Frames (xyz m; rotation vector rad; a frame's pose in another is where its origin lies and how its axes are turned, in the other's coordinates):
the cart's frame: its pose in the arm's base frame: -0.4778 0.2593 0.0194 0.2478 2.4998 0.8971
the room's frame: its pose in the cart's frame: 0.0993 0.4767 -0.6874 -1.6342 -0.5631 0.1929
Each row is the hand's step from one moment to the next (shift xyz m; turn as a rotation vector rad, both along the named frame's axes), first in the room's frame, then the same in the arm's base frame.
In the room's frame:
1: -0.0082 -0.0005 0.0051 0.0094 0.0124 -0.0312
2: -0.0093 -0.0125 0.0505 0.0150 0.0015 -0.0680
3: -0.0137 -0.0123 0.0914 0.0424 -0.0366 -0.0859
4: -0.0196 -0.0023 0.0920 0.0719 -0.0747 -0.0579
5: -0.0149 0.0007 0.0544 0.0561 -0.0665 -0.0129
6: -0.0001 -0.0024 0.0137 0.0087 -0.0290 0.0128
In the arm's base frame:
1: 0.0073 -0.0035 0.0052 -0.0246 -0.0134 -0.0207
2: 0.0308 0.0223 0.0367 -0.0326 -0.0206 -0.0580
3: 0.0466 0.0376 0.0715 -0.0300 0.0103 -0.0975
4: 0.0438 0.0285 0.0782 -0.0142 0.0637 -0.0992
5: 0.0267 0.0134 0.0479 0.0049 0.0685 -0.0550
6: 0.0061 0.0074 0.0101 0.0183 0.0266 -0.0062

